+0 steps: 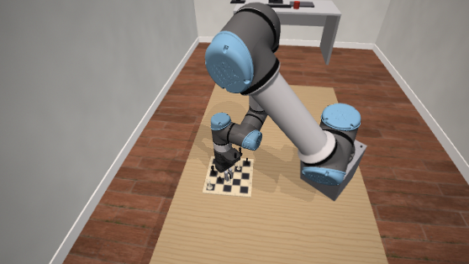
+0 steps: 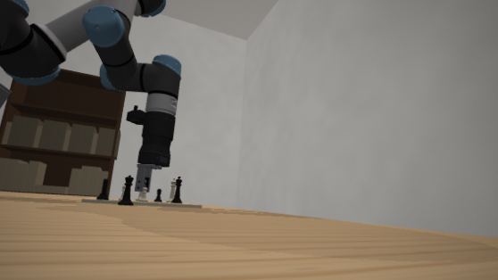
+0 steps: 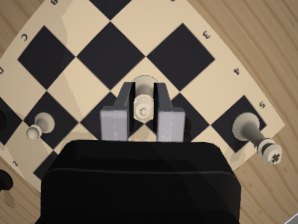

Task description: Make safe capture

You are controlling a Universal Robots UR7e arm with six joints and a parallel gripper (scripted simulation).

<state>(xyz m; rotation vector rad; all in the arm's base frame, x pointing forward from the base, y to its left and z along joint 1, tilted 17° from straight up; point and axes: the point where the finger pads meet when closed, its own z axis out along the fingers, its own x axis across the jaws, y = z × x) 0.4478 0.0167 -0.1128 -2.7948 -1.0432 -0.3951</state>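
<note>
My hand is 4 cm short of the black pawn and 3 cm above it. From my hand the other things lie so: chessboard (4 cm to the right, 4 cm below).
</note>
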